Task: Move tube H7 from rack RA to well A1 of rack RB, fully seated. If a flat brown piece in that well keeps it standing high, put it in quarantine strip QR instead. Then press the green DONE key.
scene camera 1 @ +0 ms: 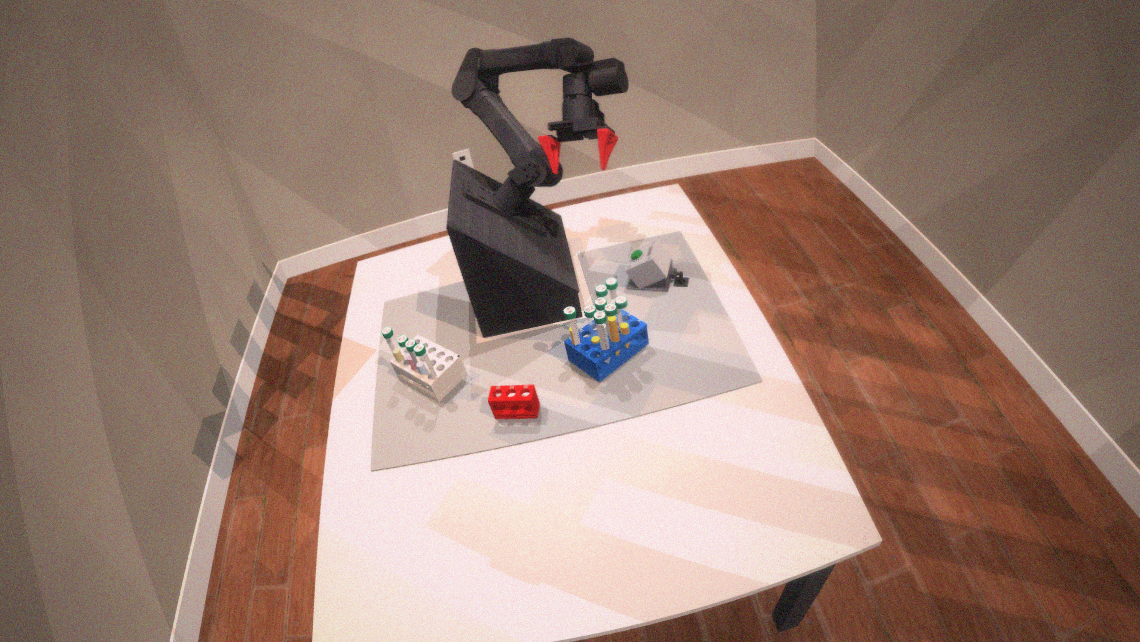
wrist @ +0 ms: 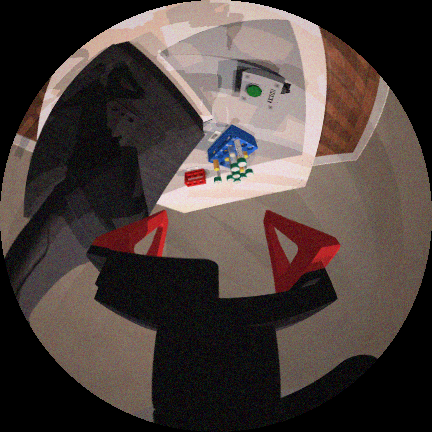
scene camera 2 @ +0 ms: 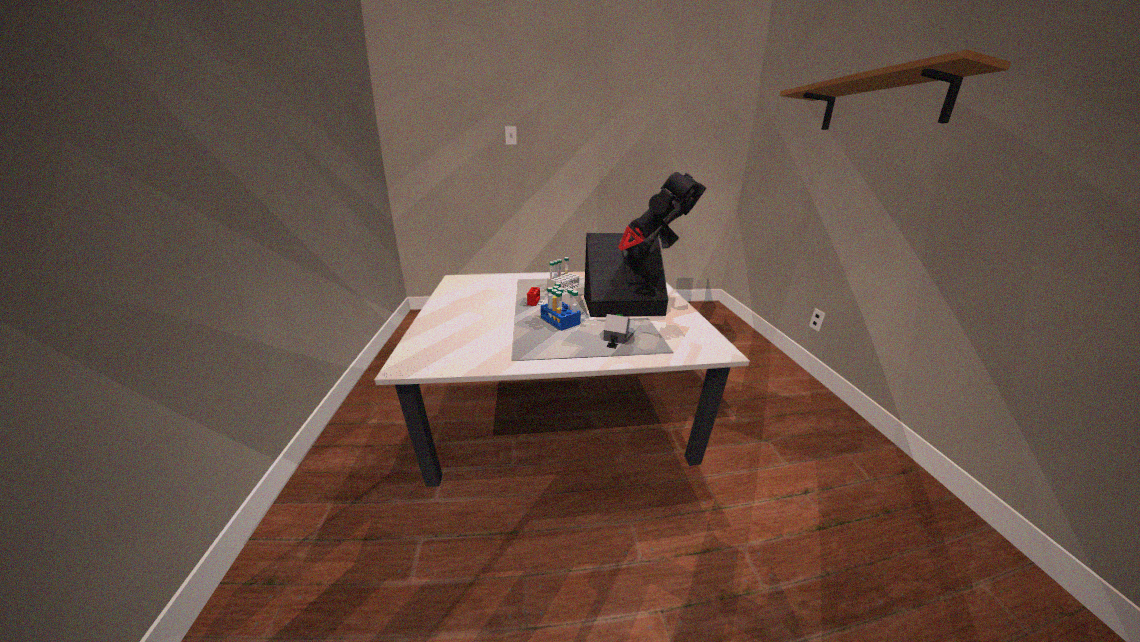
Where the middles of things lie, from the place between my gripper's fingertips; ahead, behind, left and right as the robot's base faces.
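My gripper is 230 mm above the grey device with green button (scene camera 1: 649, 267), and it is also 20 mm short of it and 120 mm to the right of it.
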